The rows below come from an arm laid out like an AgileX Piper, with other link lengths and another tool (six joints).
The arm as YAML. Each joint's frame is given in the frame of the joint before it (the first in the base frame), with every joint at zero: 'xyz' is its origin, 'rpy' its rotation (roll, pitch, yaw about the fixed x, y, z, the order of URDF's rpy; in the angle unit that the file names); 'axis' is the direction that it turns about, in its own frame. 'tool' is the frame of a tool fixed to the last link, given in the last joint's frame.
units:
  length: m
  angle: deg
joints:
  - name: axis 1
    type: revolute
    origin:
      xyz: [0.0, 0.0, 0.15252]
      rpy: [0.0, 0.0, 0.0]
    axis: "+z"
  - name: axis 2
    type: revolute
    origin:
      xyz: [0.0, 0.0, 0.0]
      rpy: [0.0, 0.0, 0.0]
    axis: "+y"
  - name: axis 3
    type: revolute
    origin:
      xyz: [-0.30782, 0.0, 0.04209]
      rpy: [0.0, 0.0, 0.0]
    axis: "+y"
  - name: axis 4
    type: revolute
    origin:
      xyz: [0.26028, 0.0, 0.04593]
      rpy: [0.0, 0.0, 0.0]
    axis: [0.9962, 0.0, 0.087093]
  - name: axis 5
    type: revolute
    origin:
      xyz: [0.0, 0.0, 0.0]
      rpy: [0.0, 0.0, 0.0]
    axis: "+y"
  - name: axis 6
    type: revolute
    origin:
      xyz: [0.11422, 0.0, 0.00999]
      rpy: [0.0, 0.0, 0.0]
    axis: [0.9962, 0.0, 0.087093]
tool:
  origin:
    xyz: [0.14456, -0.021, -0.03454]
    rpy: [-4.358, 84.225, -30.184]
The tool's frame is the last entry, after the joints.
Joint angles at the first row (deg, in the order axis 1, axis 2, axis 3, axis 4, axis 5, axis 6):
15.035, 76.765, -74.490, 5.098, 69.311, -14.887
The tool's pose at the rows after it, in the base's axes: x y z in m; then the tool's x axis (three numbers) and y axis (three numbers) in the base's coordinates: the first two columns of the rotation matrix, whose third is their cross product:
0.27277 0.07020 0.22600 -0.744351 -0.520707 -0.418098 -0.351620 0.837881 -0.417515
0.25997 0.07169 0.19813 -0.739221 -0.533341 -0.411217 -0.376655 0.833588 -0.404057
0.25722 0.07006 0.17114 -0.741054 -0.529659 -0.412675 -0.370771 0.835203 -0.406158
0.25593 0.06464 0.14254 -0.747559 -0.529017 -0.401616 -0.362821 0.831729 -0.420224
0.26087 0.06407 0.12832 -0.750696 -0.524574 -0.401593 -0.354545 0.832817 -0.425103
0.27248 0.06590 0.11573 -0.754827 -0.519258 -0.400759 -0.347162 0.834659 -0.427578
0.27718 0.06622 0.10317 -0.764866 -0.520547 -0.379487 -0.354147 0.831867 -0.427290
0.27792 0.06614 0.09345 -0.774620 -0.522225 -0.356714 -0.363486 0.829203 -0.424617
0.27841 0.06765 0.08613 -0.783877 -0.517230 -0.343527 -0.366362 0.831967 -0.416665
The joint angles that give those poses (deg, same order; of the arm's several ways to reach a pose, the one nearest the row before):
15.034, 72.931, -66.956, 7.290, 65.278, -18.336
15.036, 71.188, -59.716, 8.957, 60.753, -20.550
15.035, 70.878, -53.572, 9.287, 54.801, -21.275
15.033, 71.713, -48.000, 8.613, 48.722, -21.411
15.036, 73.319, -46.043, 8.501, 45.012, -21.408
15.035, 76.445, -45.783, 8.555, 41.586, -21.409
15.034, 79.329, -45.784, 8.493, 40.031, -21.424
15.035, 81.398, -45.783, 8.493, 39.425, -21.423
15.036, 82.956, -45.783, 8.968, 38.833, -21.421

